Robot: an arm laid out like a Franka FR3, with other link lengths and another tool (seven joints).
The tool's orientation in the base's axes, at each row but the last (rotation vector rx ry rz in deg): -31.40, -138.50, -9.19; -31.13, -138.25, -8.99; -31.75, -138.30, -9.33; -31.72, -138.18, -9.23; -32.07, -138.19, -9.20; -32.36, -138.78, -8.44; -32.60, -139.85, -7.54; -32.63, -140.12, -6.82; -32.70, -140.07, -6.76; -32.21, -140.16, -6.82; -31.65, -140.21, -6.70; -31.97, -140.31, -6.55
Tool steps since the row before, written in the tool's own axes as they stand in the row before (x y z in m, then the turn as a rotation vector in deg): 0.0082, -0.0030, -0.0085, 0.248, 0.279, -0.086; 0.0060, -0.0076, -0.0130, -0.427, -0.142, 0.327; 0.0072, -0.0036, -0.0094, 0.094, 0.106, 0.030; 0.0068, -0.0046, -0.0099, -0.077, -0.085, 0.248; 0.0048, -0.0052, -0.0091, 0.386, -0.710, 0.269; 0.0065, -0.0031, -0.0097, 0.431, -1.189, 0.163; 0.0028, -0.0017, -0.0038, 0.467, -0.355, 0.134; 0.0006, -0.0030, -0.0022, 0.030, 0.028, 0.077; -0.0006, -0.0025, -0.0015, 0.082, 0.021, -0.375; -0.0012, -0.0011, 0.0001, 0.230, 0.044, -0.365; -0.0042, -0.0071, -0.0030, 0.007, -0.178, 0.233; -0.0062, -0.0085, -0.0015, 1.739, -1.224, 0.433
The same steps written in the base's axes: -0.0022, -0.0020, 0.0118, -0.007, 0.317, 0.215; 0.0001, -0.0080, 0.0141, 0.052, -0.195, -0.518; -0.0012, -0.0031, 0.0119, -0.038, 0.136, 0.033; -0.0011, -0.0043, 0.0121, -0.124, -0.042, -0.240; -0.0004, -0.0053, 0.0102, -0.730, -0.436, 0.048; -0.0004, -0.0028, 0.0117, -0.908, -0.877, 0.176; -0.0006, -0.0014, 0.0048, -0.560, -0.118, 0.186; -0.0005, -0.0030, 0.0023, -0.052, 0.053, -0.046; 0.0002, -0.0028, 0.0010, 0.157, -0.032, 0.349; 0.0003, -0.0014, -0.0007, 0.055, 0.046, 0.428; 0.0017, -0.0086, 0.0003, -0.208, -0.110, -0.175; 0.0017, -0.0103, -0.0020, -2.004, -0.385, 0.738
